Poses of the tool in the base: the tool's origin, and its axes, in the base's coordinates. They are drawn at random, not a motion.
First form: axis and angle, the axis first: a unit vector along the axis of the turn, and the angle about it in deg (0 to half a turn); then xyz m.
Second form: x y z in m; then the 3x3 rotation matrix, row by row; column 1 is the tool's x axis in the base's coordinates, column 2 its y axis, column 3 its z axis. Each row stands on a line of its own. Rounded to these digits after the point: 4 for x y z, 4 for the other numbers.
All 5 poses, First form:
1: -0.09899, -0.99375, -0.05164, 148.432, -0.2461, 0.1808, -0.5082
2: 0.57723, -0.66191, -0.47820, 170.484, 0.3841, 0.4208, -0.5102
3: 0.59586, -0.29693, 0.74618, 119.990, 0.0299, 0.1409, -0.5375
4: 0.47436, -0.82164, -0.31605, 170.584, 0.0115, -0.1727, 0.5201
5: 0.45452, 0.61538, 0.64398, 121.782, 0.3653, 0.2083, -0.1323
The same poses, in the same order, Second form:
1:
-0.2461, 0.1808, -0.5082
-0.8339, 0.2092, -0.5108
0.1552, 0.9769, 0.1469
0.5297, 0.0432, -0.8471

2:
0.3841, 0.4208, -0.5102
-0.3244, -0.6798, -0.6577
-0.8380, -0.1160, 0.5333
-0.4388, 0.7241, -0.5320

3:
0.0299, 0.1409, -0.5375
0.0327, -0.9116, 0.4097
0.3809, -0.3676, -0.8484
0.9240, 0.1838, 0.3352

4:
0.0115, -0.1727, 0.5201
-0.5395, -0.7226, -0.4322
-0.8260, 0.3546, 0.4383
-0.1634, 0.5935, -0.7881

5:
0.3653, 0.2083, -0.1323
-0.2113, -0.1204, 0.9700
0.9744, 0.0515, 0.2187
-0.0762, 0.9914, 0.1065

